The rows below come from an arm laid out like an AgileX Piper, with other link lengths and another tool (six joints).
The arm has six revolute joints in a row. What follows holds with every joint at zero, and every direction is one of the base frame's.
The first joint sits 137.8 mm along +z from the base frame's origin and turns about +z.
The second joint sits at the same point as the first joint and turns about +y.
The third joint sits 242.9 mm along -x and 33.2 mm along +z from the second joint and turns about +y.
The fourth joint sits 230.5 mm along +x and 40.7 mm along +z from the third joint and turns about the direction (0.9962, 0, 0.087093).
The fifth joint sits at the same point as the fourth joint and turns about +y.
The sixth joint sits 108.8 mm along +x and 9.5 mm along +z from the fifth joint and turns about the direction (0.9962, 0, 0.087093).
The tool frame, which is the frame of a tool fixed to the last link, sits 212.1 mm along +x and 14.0 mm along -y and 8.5 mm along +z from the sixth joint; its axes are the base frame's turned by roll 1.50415, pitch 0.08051 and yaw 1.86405 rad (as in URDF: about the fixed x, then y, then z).
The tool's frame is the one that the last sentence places.
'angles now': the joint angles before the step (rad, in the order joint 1, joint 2, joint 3, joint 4, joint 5, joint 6). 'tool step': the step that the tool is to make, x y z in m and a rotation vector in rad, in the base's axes. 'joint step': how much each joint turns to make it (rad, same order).
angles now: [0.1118 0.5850 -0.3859 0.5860 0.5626 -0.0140]
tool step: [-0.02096 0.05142 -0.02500 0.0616 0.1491 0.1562]
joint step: [0.0345 0.1909 -0.0448 0.2125 0.0815 -0.1890]
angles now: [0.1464 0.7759 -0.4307 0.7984 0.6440 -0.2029]
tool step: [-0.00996 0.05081 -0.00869 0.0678 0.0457 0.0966]
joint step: [0.1739 0.1402 -0.0002 0.1808 -0.1077 -0.1001]
